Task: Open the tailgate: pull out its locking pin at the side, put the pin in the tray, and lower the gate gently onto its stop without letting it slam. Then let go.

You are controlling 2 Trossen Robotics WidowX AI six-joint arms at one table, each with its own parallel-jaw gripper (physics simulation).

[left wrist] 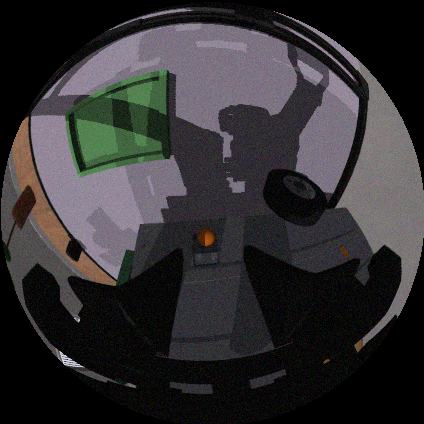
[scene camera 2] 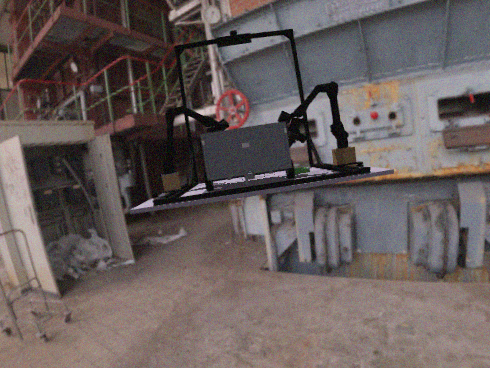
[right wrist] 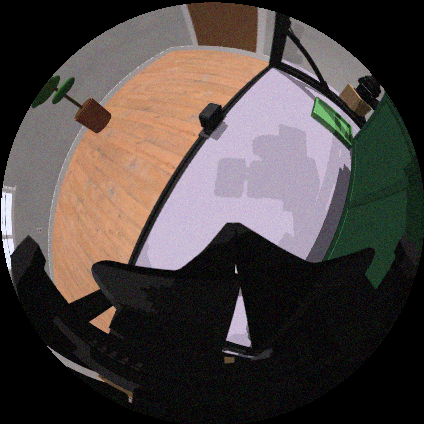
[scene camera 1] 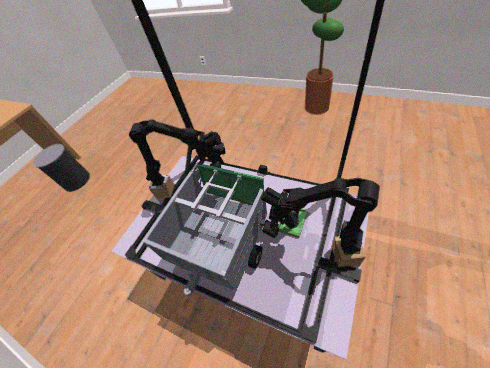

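Pixels of known places: left gripper, fingertip midpoint: (left wrist: 213, 252) (scene camera 1: 267, 223); right gripper, fingertip midpoint: (right wrist: 231, 228) (scene camera 1: 223, 163); left arm's base, origin of the base link: (scene camera 2: 343, 147) (scene camera 1: 350, 246); right arm's base, origin of the base link: (scene camera 2: 169, 173) (scene camera 1: 158, 181).
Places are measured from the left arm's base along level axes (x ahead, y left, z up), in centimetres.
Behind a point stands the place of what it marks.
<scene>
A grey truck bed (scene camera 1: 207, 234) {x 62.3, y -14.3, z -1.9 cm} (scene camera 2: 247, 150) {x 66.1, y 2.5, z 6.0 cm} stands on the table. Its green tailgate (scene camera 1: 243, 186) {x 42.0, y -31.0, z 10.3 cm} (right wrist: 379, 177) {x 46.0, y -34.1, z 6.8 cm} stands upright at the far end. The orange locking pin (left wrist: 205, 236) {x 32.9, y -14.9, z 0.4 cm} sits in its socket on the bed's grey side wall. My left gripper (scene camera 1: 270, 225) {x 32.8, y -14.5, z 2.1 cm} (scene camera 2: 292, 129) (left wrist: 213, 252) {x 32.8, y -14.5, z 2.1 cm} is open at that side wall, with the pin's head just ahead of the fingertips and not between them. The green tray (scene camera 1: 296, 223) (left wrist: 118, 122) {x 21.0, y -20.2, z -10.8 cm} (right wrist: 332, 116) {x 18.3, y -20.8, z -10.8 cm} (scene camera 2: 302, 170) {x 22.7, y -13.8, z -10.1 cm} lies empty on the table beside it. My right gripper (scene camera 1: 216, 160) {x 52.8, y -52.2, z 5.8 cm} (right wrist: 231, 228) {x 52.8, y -52.2, z 5.8 cm} is shut and empty, at the tailgate's top far corner.
A black wheel (scene camera 1: 255, 256) {x 40.0, y -0.9, z -1.5 cm} (left wrist: 294, 195) {x 38.1, y -4.3, z -4.3 cm} sits on the bed's side near the left gripper. A black frame with tall posts (scene camera 1: 353, 120) {x -5.7, y -35.7, z 36.3 cm} surrounds the purple table top (scene camera 1: 280, 292) {x 31.2, y 12.5, z -11.6 cm}. A small black camera block (scene camera 1: 262, 169) {x 32.3, y -55.8, z -7.3 cm} (right wrist: 210, 114) {x 33.6, y -56.7, z -6.1 cm} sits on the far rail.
</scene>
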